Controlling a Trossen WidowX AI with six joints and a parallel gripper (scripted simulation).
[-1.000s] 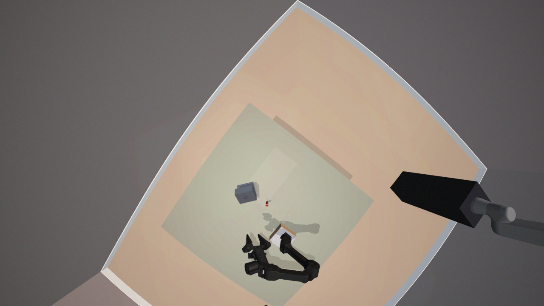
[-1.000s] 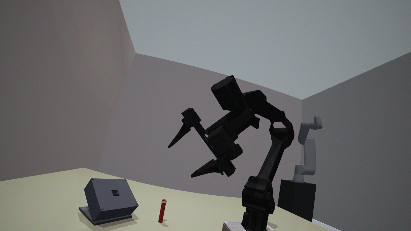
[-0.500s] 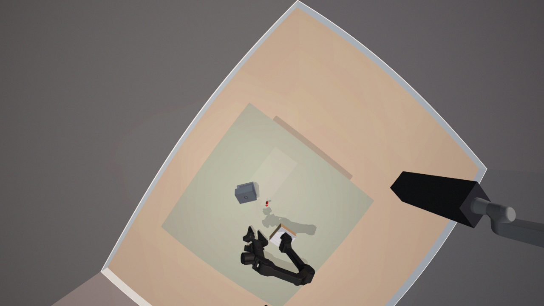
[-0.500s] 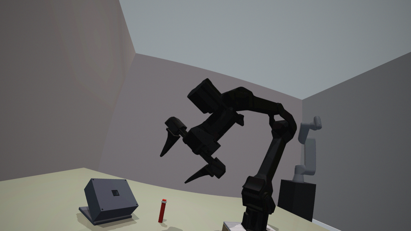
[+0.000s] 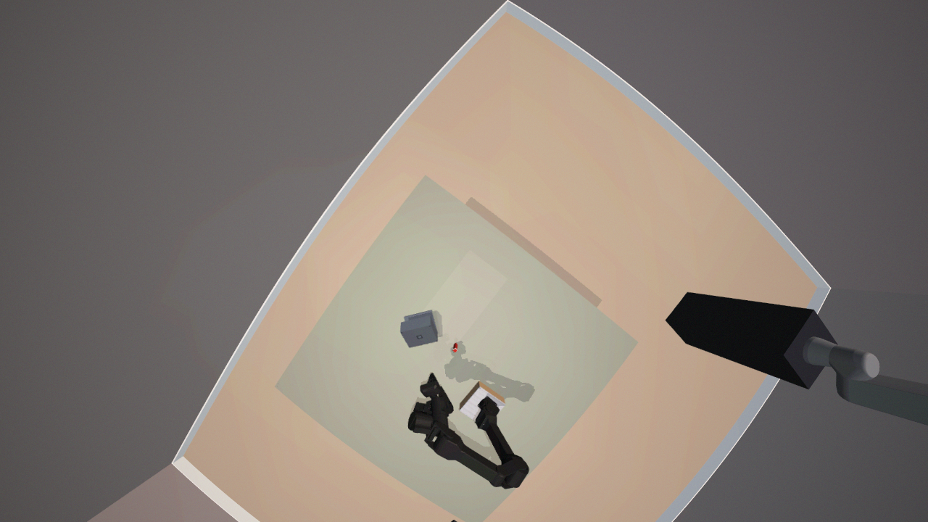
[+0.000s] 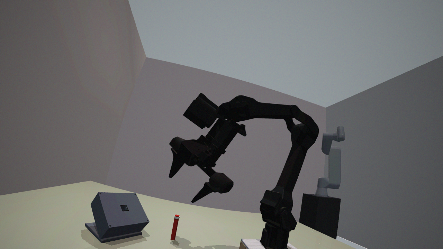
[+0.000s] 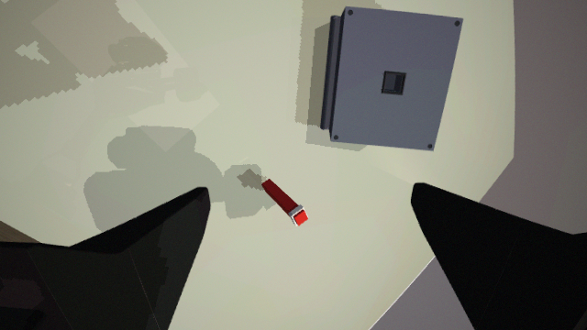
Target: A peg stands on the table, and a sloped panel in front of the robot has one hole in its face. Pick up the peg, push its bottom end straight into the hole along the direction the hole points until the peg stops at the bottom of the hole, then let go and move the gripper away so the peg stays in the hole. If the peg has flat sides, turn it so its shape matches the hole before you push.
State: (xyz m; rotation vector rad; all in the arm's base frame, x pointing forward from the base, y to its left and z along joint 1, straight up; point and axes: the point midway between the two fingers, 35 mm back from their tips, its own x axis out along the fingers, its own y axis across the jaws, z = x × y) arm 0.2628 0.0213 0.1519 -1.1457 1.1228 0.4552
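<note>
The square peg is 120 mm below my gripper tip, 110 mm to the right of it and 10 mm ahead of it. The rest, counted from my gripper tip: grey sloped panel (170 mm ahead, 120 mm below, 60 mm to the right).
</note>
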